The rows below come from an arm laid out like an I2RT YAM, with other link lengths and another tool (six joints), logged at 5 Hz.
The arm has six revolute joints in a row. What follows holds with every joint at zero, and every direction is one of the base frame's. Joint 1 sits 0.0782 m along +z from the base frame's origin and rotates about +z. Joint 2 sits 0.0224 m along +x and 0.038 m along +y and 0.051 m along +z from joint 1 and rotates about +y. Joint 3 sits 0.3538 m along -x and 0.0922 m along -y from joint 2 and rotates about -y. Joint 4 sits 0.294 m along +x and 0.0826 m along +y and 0.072 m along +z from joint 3 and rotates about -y. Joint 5 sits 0.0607 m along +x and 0.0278 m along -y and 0.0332 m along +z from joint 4 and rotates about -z. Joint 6 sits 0.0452 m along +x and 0.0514 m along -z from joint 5 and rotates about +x. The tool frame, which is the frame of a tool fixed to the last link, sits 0.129 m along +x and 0.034 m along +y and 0.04 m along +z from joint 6; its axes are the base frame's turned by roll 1.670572, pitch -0.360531 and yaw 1.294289 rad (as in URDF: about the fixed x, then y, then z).
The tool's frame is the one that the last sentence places.
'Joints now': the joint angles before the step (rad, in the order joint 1, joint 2, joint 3, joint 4, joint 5, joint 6). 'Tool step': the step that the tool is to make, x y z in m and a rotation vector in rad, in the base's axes. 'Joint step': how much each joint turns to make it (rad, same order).
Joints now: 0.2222, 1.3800, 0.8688, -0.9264, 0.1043, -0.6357
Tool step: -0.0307, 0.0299, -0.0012, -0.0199, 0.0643, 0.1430
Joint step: 0.1421, 0.0000, 0.0000, -0.0671, 0.0004, -0.0010
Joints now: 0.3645, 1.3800, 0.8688, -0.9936, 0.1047, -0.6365
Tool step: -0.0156, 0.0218, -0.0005, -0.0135, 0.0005, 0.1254
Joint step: 0.1098, 0.0000, -0.0001, -0.0040, 0.0111, -0.0164
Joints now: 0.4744, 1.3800, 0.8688, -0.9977, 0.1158, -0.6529
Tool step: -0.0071, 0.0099, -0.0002, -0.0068, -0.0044, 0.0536
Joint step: 0.0531, 0.0000, 0.0002, 0.0006, 0.0080, -0.0010
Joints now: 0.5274, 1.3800, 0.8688, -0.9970, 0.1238, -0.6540
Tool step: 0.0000, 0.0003, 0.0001, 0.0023, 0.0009, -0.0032
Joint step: -0.0004, -0.0001, 0.0000, -0.0001, -0.0023, 0.0029
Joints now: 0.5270, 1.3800, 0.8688, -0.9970, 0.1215, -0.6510
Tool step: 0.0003, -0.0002, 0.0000, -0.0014, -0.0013, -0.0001
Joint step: 0.0000, 0.0001, 0.0003, 0.0003, 0.0019, 0.0000
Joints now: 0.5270, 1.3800, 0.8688, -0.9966, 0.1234, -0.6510
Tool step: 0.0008, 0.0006, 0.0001, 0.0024, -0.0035, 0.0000
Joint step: 0.0003, -0.0001, 0.0001, 0.0040, -0.0003, 0.0003
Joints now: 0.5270, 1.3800, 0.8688, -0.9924, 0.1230, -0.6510
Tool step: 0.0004, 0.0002, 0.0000, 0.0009, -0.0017, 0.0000
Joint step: -0.0001, 0.0000, -0.0001, 0.0020, 0.0001, -0.0001
